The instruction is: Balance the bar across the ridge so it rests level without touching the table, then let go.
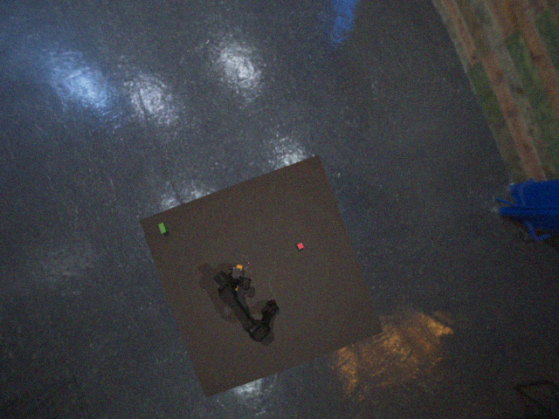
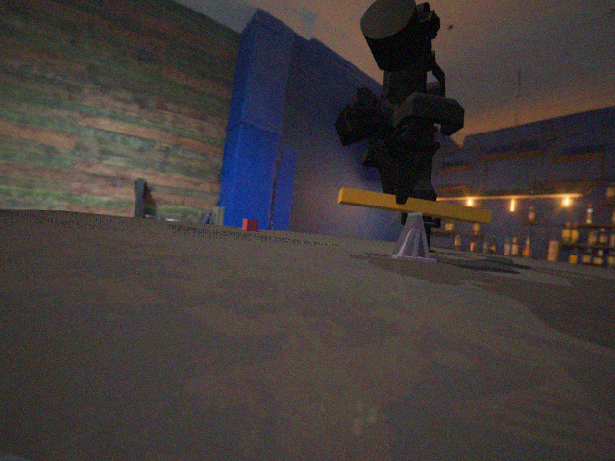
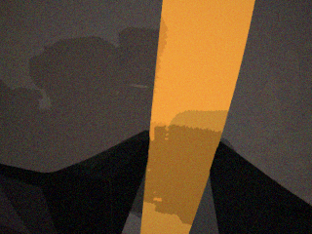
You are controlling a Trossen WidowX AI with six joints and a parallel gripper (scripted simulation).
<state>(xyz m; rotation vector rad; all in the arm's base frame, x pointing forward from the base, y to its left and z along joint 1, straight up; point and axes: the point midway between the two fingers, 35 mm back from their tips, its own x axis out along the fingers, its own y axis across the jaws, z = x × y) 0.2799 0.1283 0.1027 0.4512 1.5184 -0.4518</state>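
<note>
Right now my gripper tip is 20 mm past the yellow bar and 20 mm to the right of it. Also, from my gripper tip: red block (40 mm ahead, 440 mm to the right, 50 mm below); green block (460 mm ahead, 370 mm to the left, 50 mm below).
</note>
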